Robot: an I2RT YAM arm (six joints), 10 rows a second.
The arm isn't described. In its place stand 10 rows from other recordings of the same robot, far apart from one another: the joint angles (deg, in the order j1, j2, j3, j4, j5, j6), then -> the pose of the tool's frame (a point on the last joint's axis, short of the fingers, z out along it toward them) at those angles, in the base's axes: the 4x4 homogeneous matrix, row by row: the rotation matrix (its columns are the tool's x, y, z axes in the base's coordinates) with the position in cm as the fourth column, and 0 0 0 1 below.
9.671, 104.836, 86.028, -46.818, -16.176, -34.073 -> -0.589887 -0.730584 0.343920 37.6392; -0.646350 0.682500 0.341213 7.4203; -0.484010 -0.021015 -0.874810 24.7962; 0 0 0 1
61.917, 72.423, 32.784, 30.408, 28.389, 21.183 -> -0.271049 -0.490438 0.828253 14.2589; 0.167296 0.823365 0.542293 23.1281; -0.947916 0.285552 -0.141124 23.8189; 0 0 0 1
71.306, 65.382, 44.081, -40.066, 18.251, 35.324 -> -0.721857 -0.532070 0.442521 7.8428; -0.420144 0.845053 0.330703 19.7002; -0.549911 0.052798 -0.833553 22.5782; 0 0 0 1
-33.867, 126.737, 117.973, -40.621, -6.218, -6.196 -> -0.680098 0.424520 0.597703 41.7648; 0.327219 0.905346 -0.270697 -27.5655; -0.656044 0.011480 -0.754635 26.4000; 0 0 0 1
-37.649, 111.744, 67.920, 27.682, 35.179, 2.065 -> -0.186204 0.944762 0.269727 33.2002; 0.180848 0.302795 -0.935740 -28.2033; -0.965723 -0.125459 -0.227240 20.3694; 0 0 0 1
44.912, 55.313, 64.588, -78.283, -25.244, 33.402 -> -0.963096 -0.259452 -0.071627 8.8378; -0.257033 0.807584 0.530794 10.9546; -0.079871 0.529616 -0.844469 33.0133; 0 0 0 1
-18.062, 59.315, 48.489, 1.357, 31.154, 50.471 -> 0.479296 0.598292 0.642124 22.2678; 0.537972 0.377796 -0.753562 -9.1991; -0.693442 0.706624 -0.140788 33.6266; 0 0 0 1
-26.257, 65.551, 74.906, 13.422, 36.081, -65.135 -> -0.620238 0.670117 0.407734 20.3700; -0.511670 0.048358 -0.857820 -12.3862; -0.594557 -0.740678 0.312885 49.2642; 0 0 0 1
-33.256, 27.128, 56.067, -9.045, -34.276, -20.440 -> 0.263039 0.109028 0.958605 6.7575; -0.517589 0.854453 0.044843 -2.0339; -0.814194 -0.507959 0.281186 44.0128; 0 0 0 1
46.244, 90.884, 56.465, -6.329, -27.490, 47.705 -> -0.956624 -0.260021 0.131377 22.3326; -0.050303 0.591616 0.804649 25.7002; -0.286950 0.763138 -0.579034 21.9566; 0 0 0 1
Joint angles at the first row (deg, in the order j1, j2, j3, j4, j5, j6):
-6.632, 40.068, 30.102, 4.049, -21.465, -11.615
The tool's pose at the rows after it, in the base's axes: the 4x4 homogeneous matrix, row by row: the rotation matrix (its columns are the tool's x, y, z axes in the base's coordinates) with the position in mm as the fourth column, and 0 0 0 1 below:
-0.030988 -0.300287 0.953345 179.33; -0.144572 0.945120 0.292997 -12.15; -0.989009 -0.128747 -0.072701 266.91; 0 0 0 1
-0.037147 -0.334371 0.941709 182.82; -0.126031 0.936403 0.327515 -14.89; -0.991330 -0.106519 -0.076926 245.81; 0 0 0 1
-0.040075 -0.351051 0.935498 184.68; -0.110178 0.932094 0.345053 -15.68; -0.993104 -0.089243 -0.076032 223.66; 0 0 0 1
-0.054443 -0.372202 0.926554 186.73; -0.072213 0.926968 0.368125 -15.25; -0.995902 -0.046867 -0.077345 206.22; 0 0 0 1
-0.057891 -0.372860 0.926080 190.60; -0.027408 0.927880 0.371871 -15.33; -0.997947 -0.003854 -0.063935 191.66; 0 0 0 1
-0.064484 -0.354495 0.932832 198.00; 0.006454 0.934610 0.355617 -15.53; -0.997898 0.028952 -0.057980 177.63; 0 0 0 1
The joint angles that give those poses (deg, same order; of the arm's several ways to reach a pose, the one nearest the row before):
-8.828, 41.220, 24.735, 11.852, -25.839, -9.440
-10.084, 43.653, 20.614, 17.986, -29.166, -8.601
-10.466, 46.599, 16.156, 25.375, -30.614, -7.721
-10.450, 50.345, 12.972, 32.140, -32.010, -5.474
-10.273, 55.828, 10.405, 41.096, -32.077, -2.522
-9.707, 63.687, 8.930, 50.899, -30.518, -0.300

